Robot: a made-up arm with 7 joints. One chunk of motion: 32 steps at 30 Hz.
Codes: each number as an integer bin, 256 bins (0 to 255) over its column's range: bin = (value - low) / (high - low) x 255, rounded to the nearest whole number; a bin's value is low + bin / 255 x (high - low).
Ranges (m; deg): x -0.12..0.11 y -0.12..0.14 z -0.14..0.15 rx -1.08..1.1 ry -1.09..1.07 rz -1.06..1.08
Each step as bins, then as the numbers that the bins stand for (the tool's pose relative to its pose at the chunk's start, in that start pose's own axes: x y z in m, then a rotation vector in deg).
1 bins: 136 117 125 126 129 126
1 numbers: 0.0027 -0.0007 0.0022 0.00 0.00 0.00
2 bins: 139 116 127 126 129 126
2 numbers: 0.0054 -0.0017 0.0044 0.00 0.00 0.00
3 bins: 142 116 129 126 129 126
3 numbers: 0.0081 -0.0017 0.0067 0.00 0.00 0.00
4 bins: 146 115 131 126 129 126
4 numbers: 0.0117 -0.0027 0.0090 0.00 0.00 0.00
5 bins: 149 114 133 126 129 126
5 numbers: 0.0144 -0.0038 0.0113 0.00 0.00 0.00
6 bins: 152 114 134 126 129 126
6 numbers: 0.0171 -0.0038 0.0124 0.00 0.00 0.00
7 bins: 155 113 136 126 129 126
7 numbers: 0.0198 -0.0048 0.0147 0.00 0.00 0.00
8 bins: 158 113 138 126 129 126
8 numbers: 0.0225 -0.0048 0.0169 0.00 0.00 0.00
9 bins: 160 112 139 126 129 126
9 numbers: 0.0243 -0.0058 0.0181 0.00 0.00 0.00
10 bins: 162 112 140 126 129 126
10 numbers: 0.0261 -0.0058 0.0192 0.00 0.00 0.00
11 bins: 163 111 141 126 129 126
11 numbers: 0.0270 -0.0068 0.0204 0.00 0.00 0.00
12 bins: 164 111 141 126 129 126
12 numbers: 0.0279 -0.0068 0.0204 0.00 0.00 0.00
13 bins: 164 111 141 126 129 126
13 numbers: 0.0279 -0.0068 0.0204 0.00 0.00 0.00
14 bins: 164 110 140 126 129 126
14 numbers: 0.0279 -0.0078 0.0192 0.00 0.00 0.00
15 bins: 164 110 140 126 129 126
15 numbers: 0.0279 -0.0078 0.0192 0.00 0.00 0.00
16 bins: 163 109 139 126 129 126
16 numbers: 0.0270 -0.0089 0.0181 0.00 0.00 0.00
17 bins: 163 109 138 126 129 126
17 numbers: 0.0270 -0.0089 0.0169 0.00 0.00 0.00
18 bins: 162 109 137 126 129 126
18 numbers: 0.0261 -0.0089 0.0158 0.00 0.00 0.00
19 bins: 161 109 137 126 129 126
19 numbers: 0.0252 -0.0089 0.0158 0.00 0.00 0.00
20 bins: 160 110 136 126 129 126
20 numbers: 0.0243 -0.0078 0.0147 0.00 0.00 0.00
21 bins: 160 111 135 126 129 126
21 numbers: 0.0243 -0.0068 0.0135 0.00 0.00 0.00
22 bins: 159 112 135 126 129 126
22 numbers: 0.0234 -0.0058 0.0135 0.00 0.00 0.00
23 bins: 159 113 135 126 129 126
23 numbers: 0.0234 -0.0048 0.0135 0.00 0.00 0.00
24 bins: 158 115 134 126 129 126
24 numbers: 0.0225 -0.0027 0.0124 0.00 0.00 0.00
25 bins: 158 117 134 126 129 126
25 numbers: 0.0225 -0.0007 0.0124 0.00 0.00 0.00
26 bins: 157 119 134 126 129 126
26 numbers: 0.0216 0.0013 0.0124 0.00 0.00 0.00
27 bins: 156 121 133 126 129 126
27 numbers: 0.0207 0.0034 0.0113 0.00 0.00 0.00
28 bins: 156 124 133 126 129 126
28 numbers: 0.0207 0.0064 0.0113 0.00 0.00 0.00
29 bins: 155 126 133 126 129 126
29 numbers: 0.0198 0.0085 0.0113 0.00 0.00 0.00
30 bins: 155 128 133 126 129 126
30 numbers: 0.0198 0.0105 0.0113 0.00 0.00 0.00
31 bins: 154 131 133 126 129 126
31 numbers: 0.0189 0.0136 0.0113 0.00 0.00 0.00
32 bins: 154 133 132 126 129 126
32 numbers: 0.0189 0.0156 0.0101 0.00 0.00 0.00
